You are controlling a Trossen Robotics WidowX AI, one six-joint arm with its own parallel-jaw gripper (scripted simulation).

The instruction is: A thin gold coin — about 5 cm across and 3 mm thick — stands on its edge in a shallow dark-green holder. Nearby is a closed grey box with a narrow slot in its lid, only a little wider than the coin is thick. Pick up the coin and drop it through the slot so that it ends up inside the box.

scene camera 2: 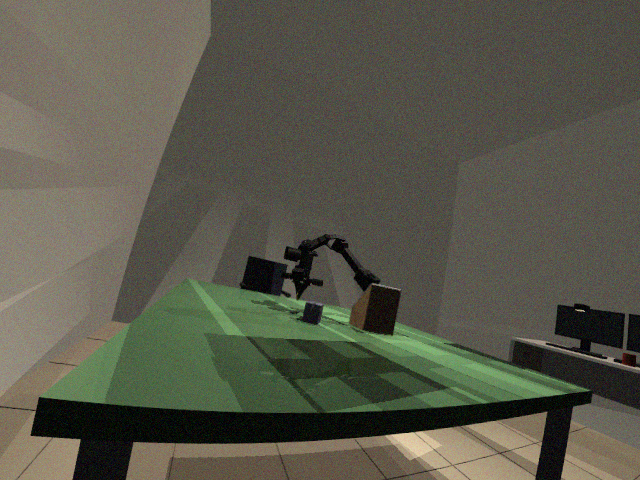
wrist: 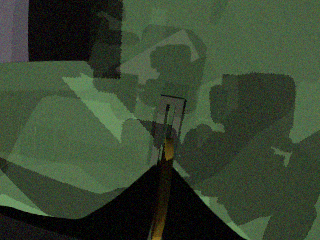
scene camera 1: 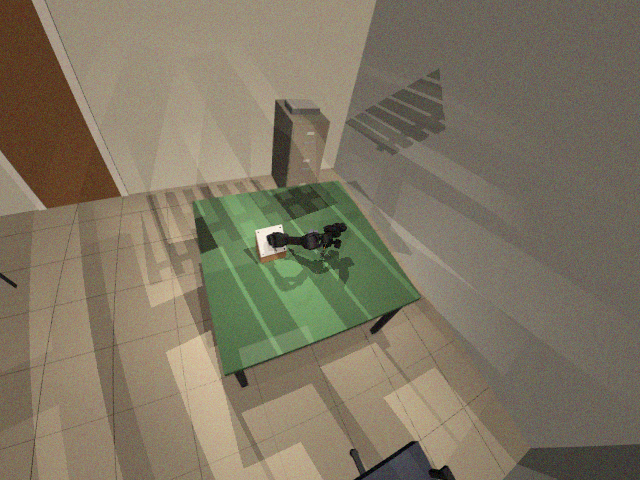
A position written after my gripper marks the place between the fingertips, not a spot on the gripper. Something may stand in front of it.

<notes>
My gripper (wrist: 162, 173) carries a gold coin.
</notes>
